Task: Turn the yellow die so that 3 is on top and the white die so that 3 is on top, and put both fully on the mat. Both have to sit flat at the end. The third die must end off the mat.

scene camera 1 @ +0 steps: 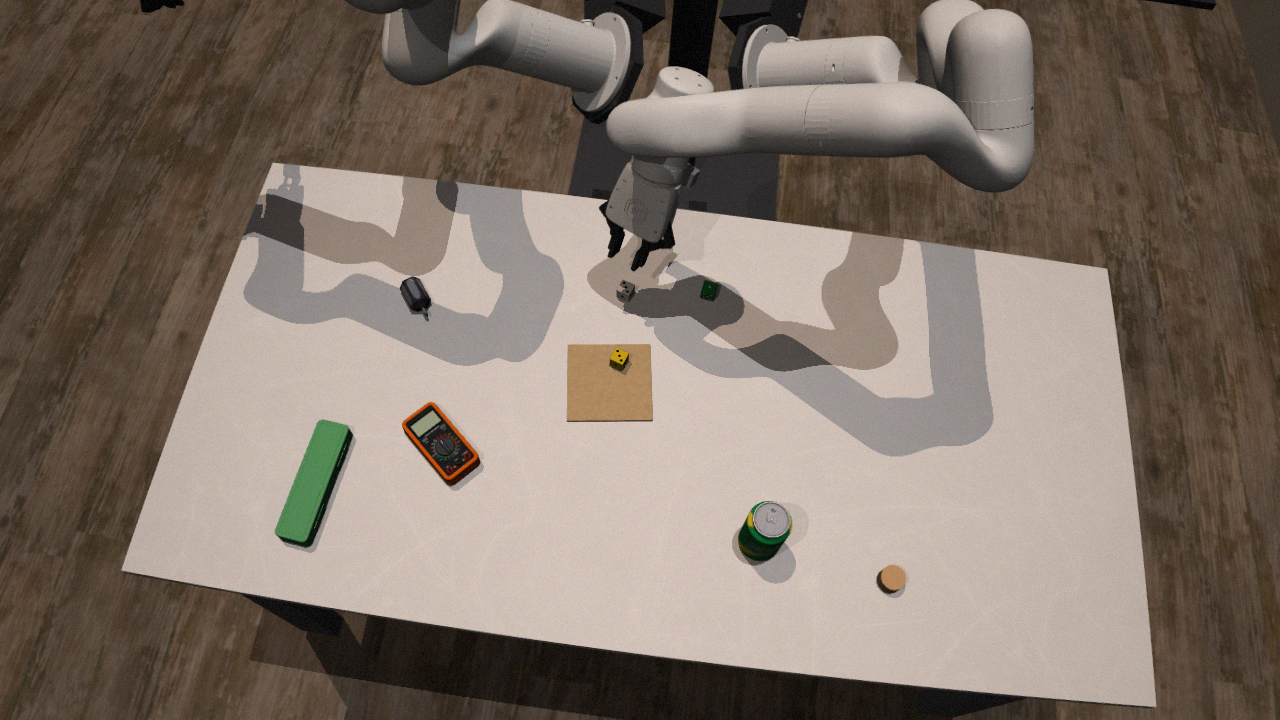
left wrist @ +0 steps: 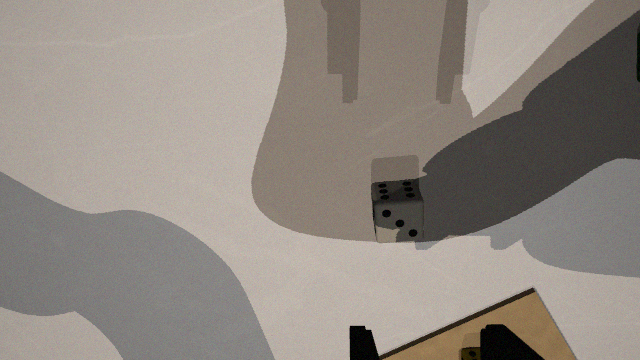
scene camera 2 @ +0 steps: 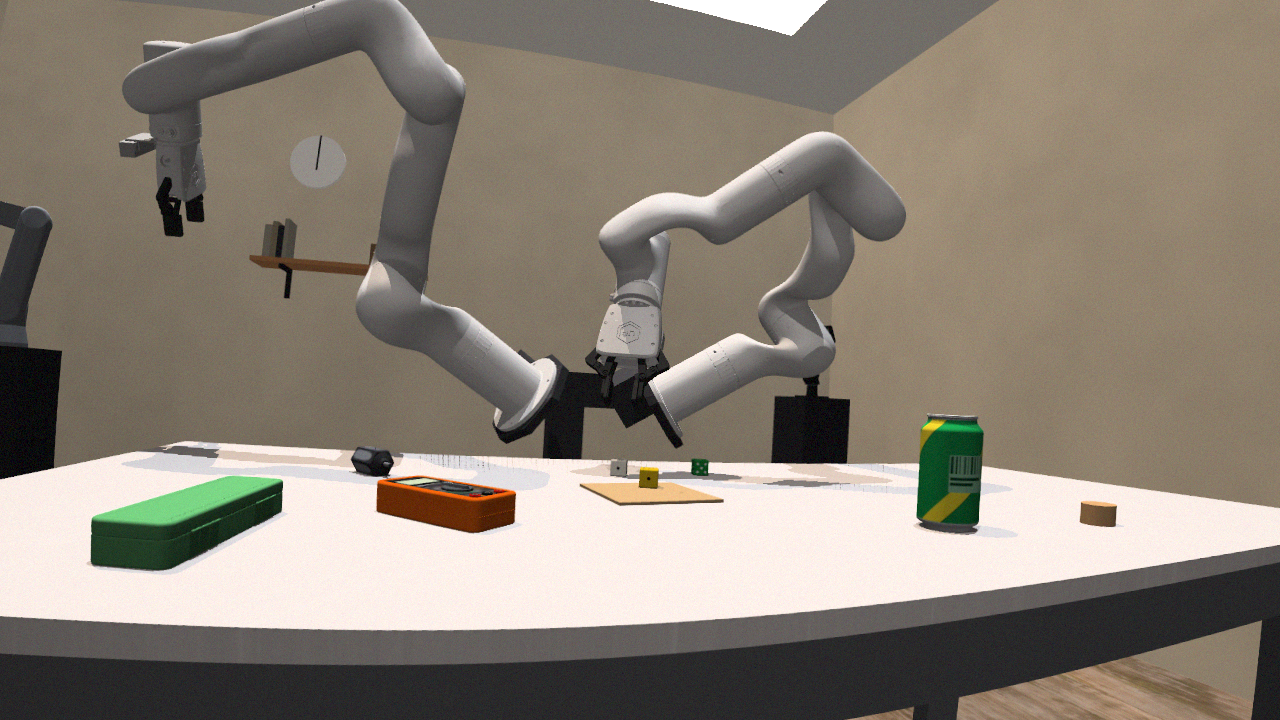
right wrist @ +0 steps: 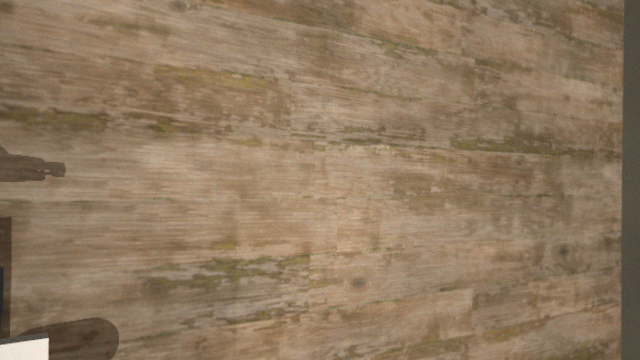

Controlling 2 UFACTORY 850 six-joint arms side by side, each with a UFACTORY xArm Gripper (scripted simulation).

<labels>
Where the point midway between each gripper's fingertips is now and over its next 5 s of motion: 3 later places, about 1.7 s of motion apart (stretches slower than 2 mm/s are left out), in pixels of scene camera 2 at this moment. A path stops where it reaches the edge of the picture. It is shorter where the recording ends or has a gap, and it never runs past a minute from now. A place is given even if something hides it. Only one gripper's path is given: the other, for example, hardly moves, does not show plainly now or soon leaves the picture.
My left gripper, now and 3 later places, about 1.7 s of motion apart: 620,403; 620,395; 620,406; 620,415
</labels>
